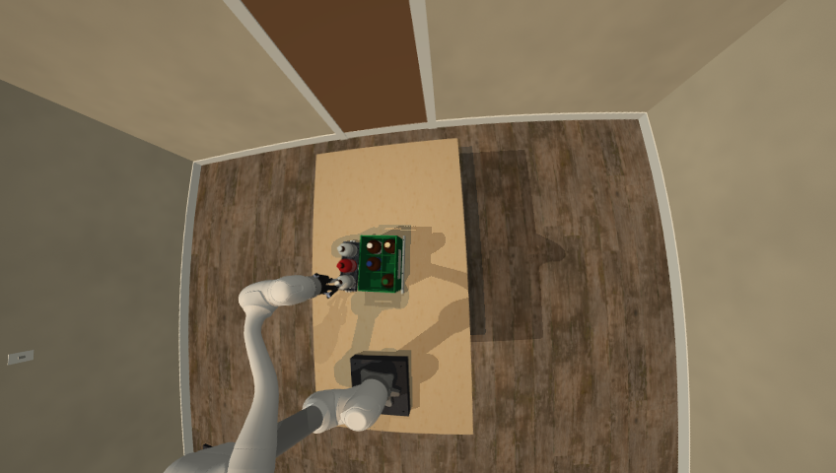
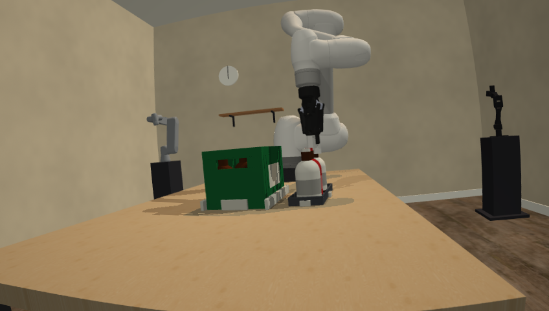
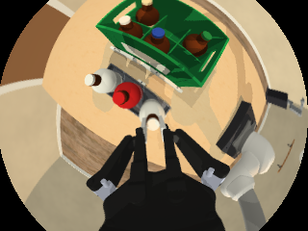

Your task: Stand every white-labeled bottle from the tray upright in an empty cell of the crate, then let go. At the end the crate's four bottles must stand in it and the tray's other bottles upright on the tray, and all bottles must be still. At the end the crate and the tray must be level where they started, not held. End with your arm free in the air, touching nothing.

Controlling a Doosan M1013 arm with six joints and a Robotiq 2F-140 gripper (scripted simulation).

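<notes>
Now: hand 90 mm short of the red-labeled bottle and 90 mm above it. The rest, counted from my hand: white-labeled bottle: 180 mm ahead, 90 mm below; then dark tray: 160 mm below, 90 mm ahead; then green crate: 210 mm to the right, 120 mm ahead, 90 mm below.
</notes>
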